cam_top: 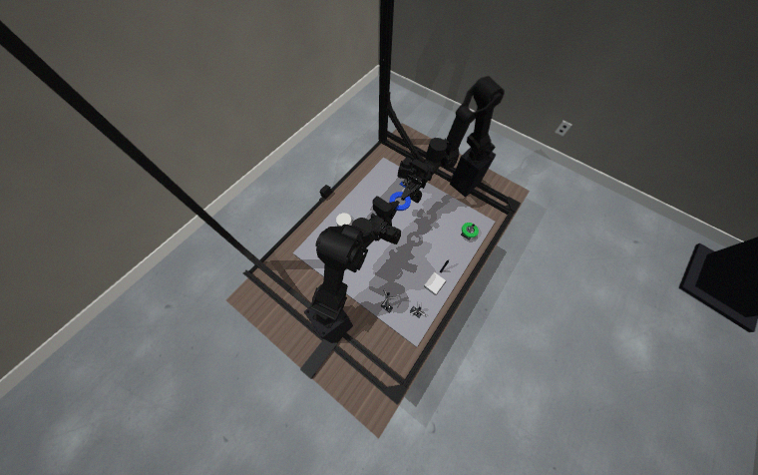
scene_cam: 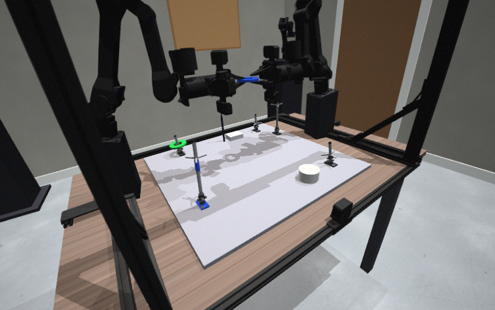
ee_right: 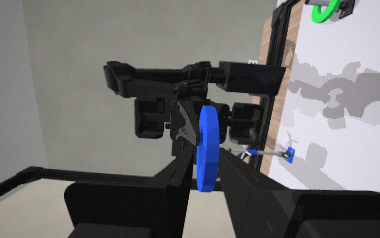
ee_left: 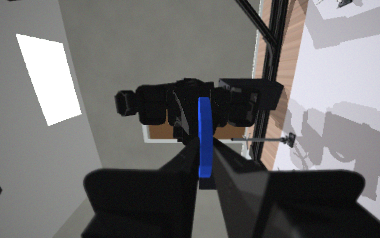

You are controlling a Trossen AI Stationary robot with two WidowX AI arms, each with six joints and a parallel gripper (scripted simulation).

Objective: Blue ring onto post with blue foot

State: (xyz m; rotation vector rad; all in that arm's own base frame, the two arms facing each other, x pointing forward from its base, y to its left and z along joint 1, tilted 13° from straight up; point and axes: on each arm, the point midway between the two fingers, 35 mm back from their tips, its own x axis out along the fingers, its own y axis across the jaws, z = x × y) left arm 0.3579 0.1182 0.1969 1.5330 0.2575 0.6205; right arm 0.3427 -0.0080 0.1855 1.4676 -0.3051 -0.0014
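My left gripper is now 50 mm to the left of the blue ring. Round my left hand: white block 290 mm below, 250 mm ahead, 90 mm to the right; then short post 260 mm to the right, 250 mm below, 190 mm behind; then black pen 240 mm ahead, 200 mm below, 30 mm to the right.
The blue ring lies 5 cm to the left of my right hand. Also, from my right hand: white block: 29 cm below, 24 cm ahead; then short post: 25 cm below, 19 cm behind, 17 cm to the right; then black pen: 23 cm ahead, 20 cm below, 6 cm to the left.
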